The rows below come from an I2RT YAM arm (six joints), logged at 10 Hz.
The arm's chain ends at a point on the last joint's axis. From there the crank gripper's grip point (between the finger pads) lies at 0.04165 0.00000 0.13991 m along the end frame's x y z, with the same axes.
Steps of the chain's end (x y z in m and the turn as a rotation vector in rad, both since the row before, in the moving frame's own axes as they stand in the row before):
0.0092, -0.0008, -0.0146, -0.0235, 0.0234, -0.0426
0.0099, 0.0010, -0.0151, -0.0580, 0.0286, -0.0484
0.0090, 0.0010, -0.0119, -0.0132, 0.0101, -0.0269
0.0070, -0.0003, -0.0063, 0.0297, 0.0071, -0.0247
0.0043, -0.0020, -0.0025, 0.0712, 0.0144, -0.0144
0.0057, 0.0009, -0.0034, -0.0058, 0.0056, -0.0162
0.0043, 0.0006, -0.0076, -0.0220, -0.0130, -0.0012
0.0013, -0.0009, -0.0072, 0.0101, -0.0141, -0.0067
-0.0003, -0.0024, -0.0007, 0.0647, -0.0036, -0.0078
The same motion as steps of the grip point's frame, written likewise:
0.0125, 0.0006, -0.0156, -0.0235, 0.0234, -0.0426
0.0140, 0.0070, -0.0165, -0.0580, 0.0286, -0.0484
0.0104, 0.0017, -0.0123, -0.0132, 0.0101, -0.0269
0.0079, -0.0055, -0.0067, 0.0297, 0.0071, -0.0247
0.0062, -0.0125, -0.0035, 0.0712, 0.0144, -0.0144
0.0065, 0.0010, -0.0036, -0.0058, 0.0056, -0.0162
0.0025, 0.0036, -0.0071, -0.0220, -0.0130, -0.0012
-0.0007, -0.0026, -0.0066, 0.0101, -0.0141, -0.0067
-0.0008, -0.0118, -0.0009, 0.0647, -0.0036, -0.0078

